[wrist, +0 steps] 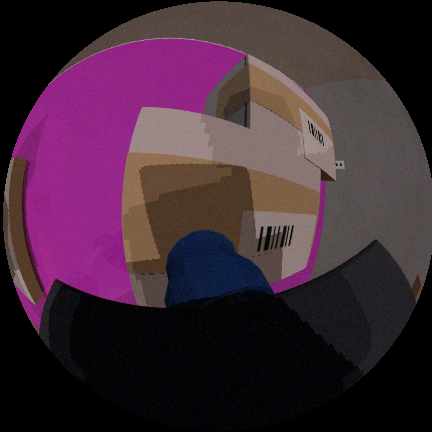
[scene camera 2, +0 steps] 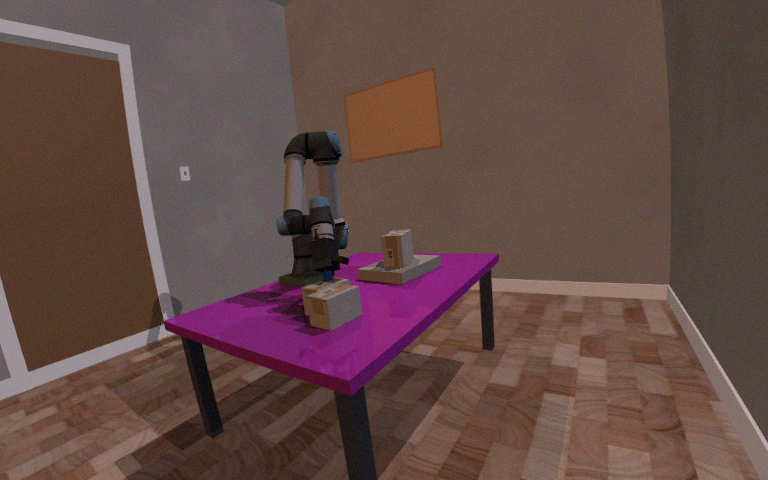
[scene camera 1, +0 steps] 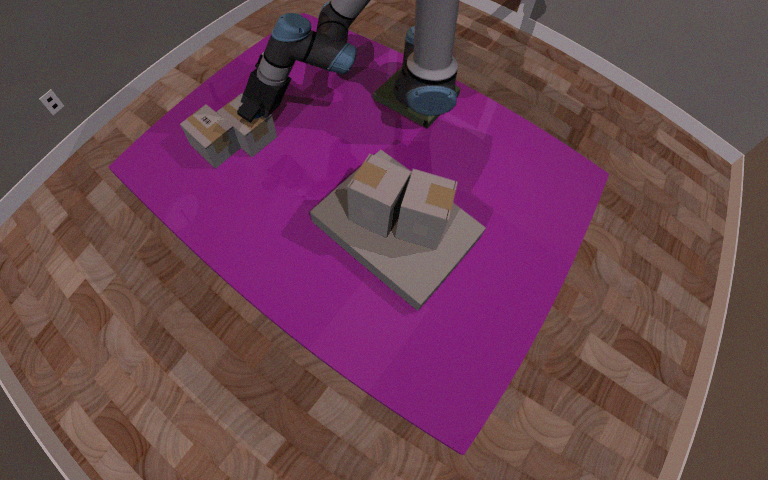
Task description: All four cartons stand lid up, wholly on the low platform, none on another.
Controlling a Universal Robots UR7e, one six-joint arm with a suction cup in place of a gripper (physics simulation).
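Where they show: hand, tool point: (wrist: 206, 248) (scene camera 2: 328, 283); arm's base, link origin: (scene camera 2: 308, 273).
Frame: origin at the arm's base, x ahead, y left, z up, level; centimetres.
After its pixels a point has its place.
My suction cup (scene camera 1: 256, 117) (scene camera 2: 328, 276) (wrist: 202, 260) is pressed on the taped lid of a carton (scene camera 1: 254, 140) @[y -23.7, x 42.7, z 2.2 cm] (wrist: 190, 185) @[y -26.2, x 41.3, z 6.4 cm], left of its barcode label in the wrist view. This carton is lid up; whether its base is off the table I cannot tell. A second carton (scene camera 1: 211, 138) @[y -31.0, x 50.5, z 6.3 cm] (scene camera 2: 335, 305) @[y -40.6, x 52.5, z 3.7 cm] (wrist: 275, 85) @[y -32.2, x 49.7, z 6.4 cm] stands lid up close beside it. Two cartons (scene camera 1: 373, 195) @[y 15.6, x 45.2, z 15.4 cm] (scene camera 1: 427, 206) @[y 25.1, x 41.1, z 15.4 cm] stand apart on the low platform (scene camera 1: 413, 271) @[y 28.6, x 48.2, z 1.8 cm] (scene camera 2: 385, 276) @[y 2.9, x 41.7, z -0.3 cm]. Their tops show short tape patches and no label; in scene camera 2 a labelled, taped face points sideways, so at least one seems to stand on its side.
The magenta table (scene camera 1: 271, 226) @[y -5.1, x 56.8, z -3.0 cm] (scene camera 2: 396, 305) @[y -19.9, x 60.0, z -2.9 cm] carries everything. The arm's base plate (scene camera 1: 390, 101) @[y -4.4, x 8.5, z -0.4 cm] (scene camera 2: 291, 279) @[y -10.2, x -0.7, z -0.2 cm] stands behind the platform. The platform's front part extends beyond its two cartons in scene camera 1. The arm partly hides the carton under the cup.
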